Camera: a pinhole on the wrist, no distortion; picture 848 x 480 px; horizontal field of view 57.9 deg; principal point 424.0 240.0 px. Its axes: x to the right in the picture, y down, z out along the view. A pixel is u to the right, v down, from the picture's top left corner.
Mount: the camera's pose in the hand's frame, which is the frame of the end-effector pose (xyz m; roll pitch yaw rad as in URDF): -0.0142 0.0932 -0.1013 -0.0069 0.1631 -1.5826
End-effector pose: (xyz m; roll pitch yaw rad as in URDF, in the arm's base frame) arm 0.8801 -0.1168 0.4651 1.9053 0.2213 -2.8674
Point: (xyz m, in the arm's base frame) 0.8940 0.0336 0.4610
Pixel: 494.3 119.8
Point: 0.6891 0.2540 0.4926
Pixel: 152.9 384.6
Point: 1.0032 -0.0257 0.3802
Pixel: outside the picture
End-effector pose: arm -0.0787 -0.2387 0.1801 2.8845 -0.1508 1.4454
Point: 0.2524 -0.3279 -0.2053
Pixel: 89.4 98.9
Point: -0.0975 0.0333 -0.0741
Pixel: outside the picture
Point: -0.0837 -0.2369 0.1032
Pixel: 777.2 255.6
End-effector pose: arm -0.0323 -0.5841 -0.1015 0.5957 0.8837 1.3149
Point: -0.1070 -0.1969 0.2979
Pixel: outside the picture
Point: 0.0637 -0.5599 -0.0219
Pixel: 676.8 184.2
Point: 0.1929 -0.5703 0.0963
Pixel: 635.6 54.9
